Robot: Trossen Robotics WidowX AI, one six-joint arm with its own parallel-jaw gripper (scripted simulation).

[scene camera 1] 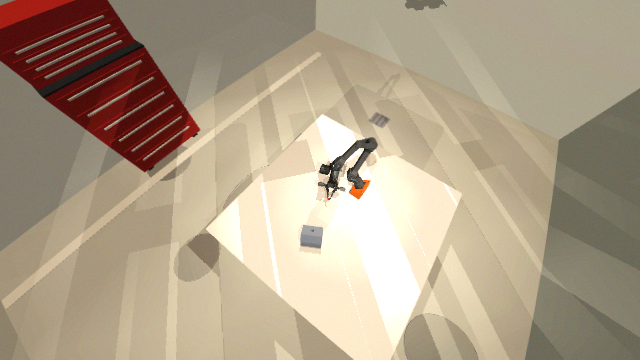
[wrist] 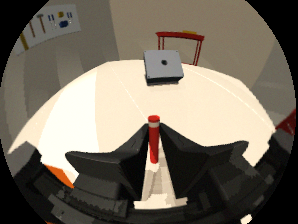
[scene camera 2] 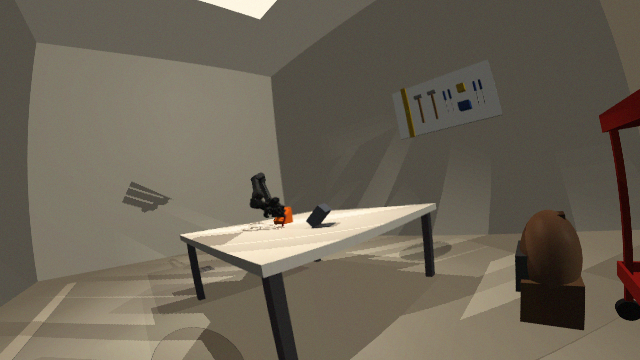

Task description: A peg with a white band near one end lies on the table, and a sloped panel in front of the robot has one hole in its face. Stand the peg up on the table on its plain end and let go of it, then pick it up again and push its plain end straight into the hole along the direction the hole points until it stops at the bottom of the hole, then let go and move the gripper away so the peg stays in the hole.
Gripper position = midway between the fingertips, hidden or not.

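A red peg is held by the gripper (wrist: 153, 126), and a grey sloped panel (wrist: 172, 70) is in view too.
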